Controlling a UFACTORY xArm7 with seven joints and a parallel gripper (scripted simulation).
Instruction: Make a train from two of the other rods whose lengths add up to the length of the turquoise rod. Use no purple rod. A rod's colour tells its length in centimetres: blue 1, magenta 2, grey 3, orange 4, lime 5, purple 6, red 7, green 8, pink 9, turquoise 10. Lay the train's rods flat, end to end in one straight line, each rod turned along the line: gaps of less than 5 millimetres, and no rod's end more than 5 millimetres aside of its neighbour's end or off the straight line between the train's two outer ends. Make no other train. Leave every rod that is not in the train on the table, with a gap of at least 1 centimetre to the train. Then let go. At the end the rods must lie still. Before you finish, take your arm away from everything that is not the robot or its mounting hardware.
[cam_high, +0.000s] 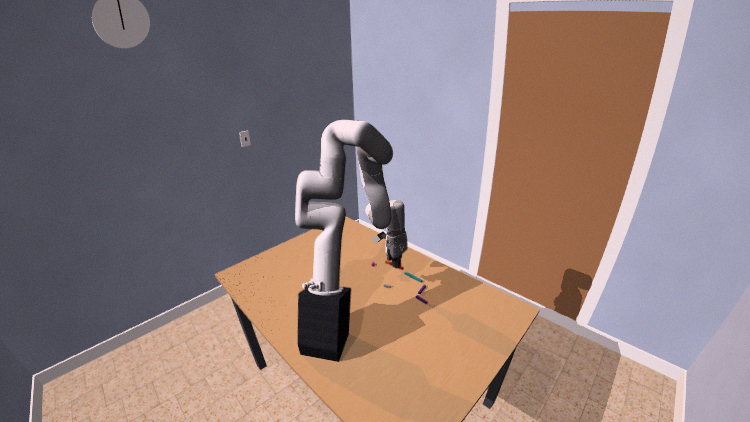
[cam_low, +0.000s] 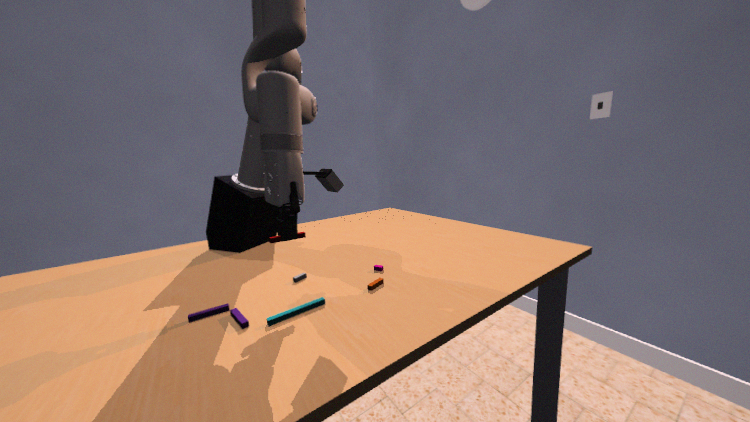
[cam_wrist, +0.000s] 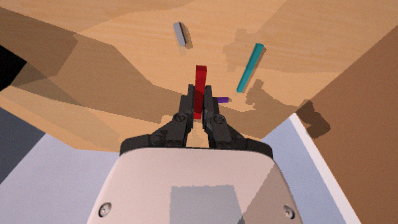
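The grey rod lies 4 cm behind my hand, 2 cm to the left of it and 12 cm below it. The rest, counted from my hand: orange rod 10 cm ahead, 14 cm to the left, 12 cm below; then turquoise rod 10 cm ahead, 2 cm to the right, 12 cm below; then red rod 2 cm below.
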